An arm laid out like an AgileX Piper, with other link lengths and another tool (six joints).
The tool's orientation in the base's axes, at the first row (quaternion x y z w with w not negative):
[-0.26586, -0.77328, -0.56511, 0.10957]
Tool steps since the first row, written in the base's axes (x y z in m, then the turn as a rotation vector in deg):
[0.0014, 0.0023, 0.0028, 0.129, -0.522, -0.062]
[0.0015, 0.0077, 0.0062, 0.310, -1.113, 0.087]
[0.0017, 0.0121, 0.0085, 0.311, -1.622, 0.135]
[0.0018, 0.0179, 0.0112, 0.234, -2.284, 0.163]
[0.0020, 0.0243, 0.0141, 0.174, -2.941, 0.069]
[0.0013, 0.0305, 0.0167, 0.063, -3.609, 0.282]
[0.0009, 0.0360, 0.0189, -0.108, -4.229, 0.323]
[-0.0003, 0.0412, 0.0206, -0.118, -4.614, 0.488]
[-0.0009, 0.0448, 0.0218, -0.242, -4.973, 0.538]
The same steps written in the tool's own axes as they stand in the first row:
[0.0008, 0.0035, 0.0014, -0.287, -0.096, -0.449]
[0.0039, 0.0076, 0.0053, -0.538, -0.008, -1.026]
[0.0061, 0.0105, 0.0086, -0.662, -0.080, -1.517]
[0.0089, 0.0140, 0.0131, -0.775, -0.244, -2.154]
[0.0119, 0.0179, 0.0182, -0.958, -0.497, -2.742]
[0.0155, 0.0210, 0.0230, -0.957, -0.530, -3.451]
[0.0185, 0.0238, 0.0273, -0.973, -0.724, -4.066]
[0.0218, 0.0257, 0.0314, -0.998, -0.680, -4.481]
[0.0239, 0.0272, 0.0343, -0.974, -0.784, -4.849]

